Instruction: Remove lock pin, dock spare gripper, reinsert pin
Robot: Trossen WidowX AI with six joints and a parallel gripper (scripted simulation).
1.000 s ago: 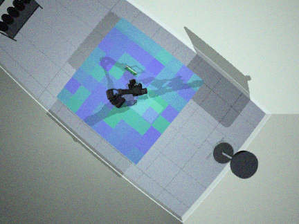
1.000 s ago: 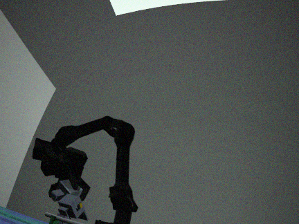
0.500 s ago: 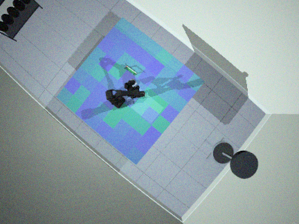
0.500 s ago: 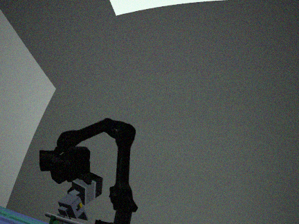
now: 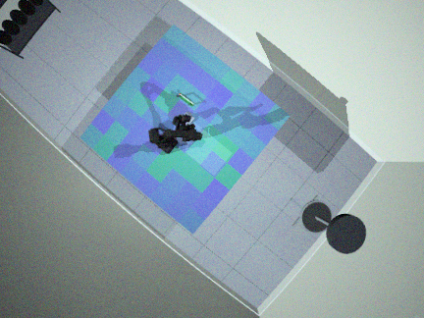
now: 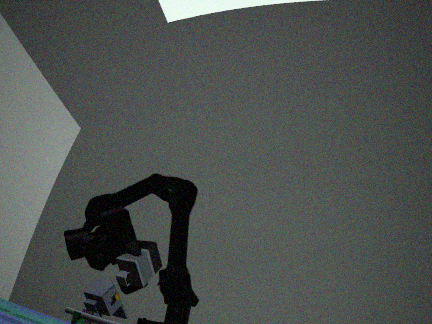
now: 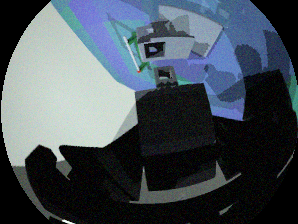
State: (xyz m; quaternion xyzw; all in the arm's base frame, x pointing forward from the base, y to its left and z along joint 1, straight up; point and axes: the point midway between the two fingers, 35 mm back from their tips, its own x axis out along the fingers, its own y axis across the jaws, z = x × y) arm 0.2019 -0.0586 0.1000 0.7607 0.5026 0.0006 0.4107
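Right now the green upright piece is 190 mm ahead of my gripper tip, 150 mm below it and 60 mm to the left of it. The rest, counted from my gripper tip: spare gripper 10 mm to the right; then mount 120 mm below, 60 mm ahead, 30 mm to the right.
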